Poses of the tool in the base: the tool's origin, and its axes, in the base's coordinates. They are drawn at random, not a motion.
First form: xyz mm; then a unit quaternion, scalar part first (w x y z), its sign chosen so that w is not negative.
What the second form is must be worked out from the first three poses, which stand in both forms.
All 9 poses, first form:
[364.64 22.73 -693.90 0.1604 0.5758 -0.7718 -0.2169]
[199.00 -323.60 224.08 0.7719 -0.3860 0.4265 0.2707]
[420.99 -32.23 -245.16 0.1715 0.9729 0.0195 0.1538]
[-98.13 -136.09 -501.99 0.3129 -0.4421 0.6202 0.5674]
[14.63 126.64 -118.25 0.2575 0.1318 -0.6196 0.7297]
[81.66 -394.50 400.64 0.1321 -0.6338 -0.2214 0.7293]
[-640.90 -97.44 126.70 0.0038 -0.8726 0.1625 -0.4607]
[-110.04 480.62 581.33 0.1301 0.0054 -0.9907 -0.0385]
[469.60 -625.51 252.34 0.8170 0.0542 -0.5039 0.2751]
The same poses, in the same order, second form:
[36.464 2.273 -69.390 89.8 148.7 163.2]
[19.900 -32.360 22.408 -22.8 70.2 61.5]
[42.099 -3.223 -24.516 130.7 153.4 -47.0]
[-9.813 -13.609 -50.199 25.6 99.2 96.6]
[1.463 12.664 -11.825 -121.4 78.6 -97.4]
[8.166 -39.450 40.064 -29.5 84.3 -171.0]
[-64.090 -9.744 12.670 -169.0 125.1 -10.1]
[-11.004 48.062 58.133 163.2 164.4 163.8]
[46.960 -62.551 25.234 -167.5 60.9 -155.3]

